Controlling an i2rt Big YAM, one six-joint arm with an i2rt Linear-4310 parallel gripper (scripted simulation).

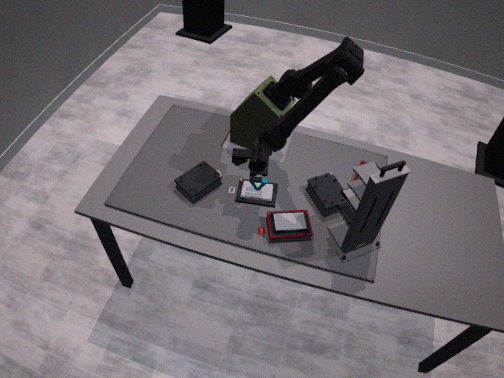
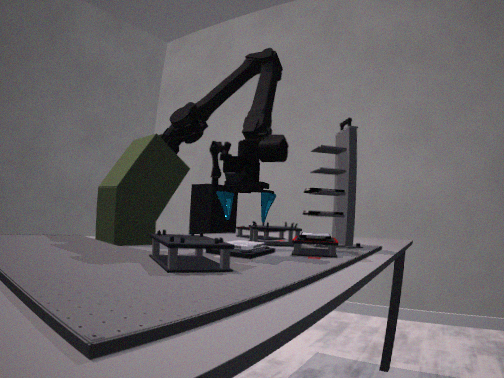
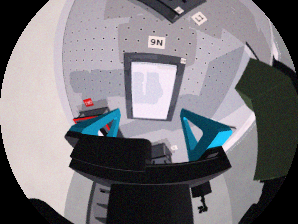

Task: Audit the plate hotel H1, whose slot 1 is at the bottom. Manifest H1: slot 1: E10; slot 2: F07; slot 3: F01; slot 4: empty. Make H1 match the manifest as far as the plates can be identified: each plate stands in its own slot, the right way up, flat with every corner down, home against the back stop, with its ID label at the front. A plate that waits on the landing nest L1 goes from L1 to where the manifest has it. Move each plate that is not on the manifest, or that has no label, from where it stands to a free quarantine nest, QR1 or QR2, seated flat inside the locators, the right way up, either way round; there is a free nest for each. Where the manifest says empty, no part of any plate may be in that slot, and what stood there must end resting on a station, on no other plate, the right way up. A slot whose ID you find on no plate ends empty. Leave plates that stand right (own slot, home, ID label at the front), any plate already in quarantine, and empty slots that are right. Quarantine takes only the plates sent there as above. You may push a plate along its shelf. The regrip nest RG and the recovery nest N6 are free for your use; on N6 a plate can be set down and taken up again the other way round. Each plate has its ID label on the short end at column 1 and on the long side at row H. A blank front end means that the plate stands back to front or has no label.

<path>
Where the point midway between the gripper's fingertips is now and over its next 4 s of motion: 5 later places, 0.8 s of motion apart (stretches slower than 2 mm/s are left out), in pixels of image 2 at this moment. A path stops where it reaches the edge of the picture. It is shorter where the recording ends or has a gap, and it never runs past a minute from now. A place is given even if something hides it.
The gripper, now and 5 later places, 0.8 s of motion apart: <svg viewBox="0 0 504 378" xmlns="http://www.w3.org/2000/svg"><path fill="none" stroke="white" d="M245 221L243 231L242 241L242 247L242 241L242 232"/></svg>
</path>
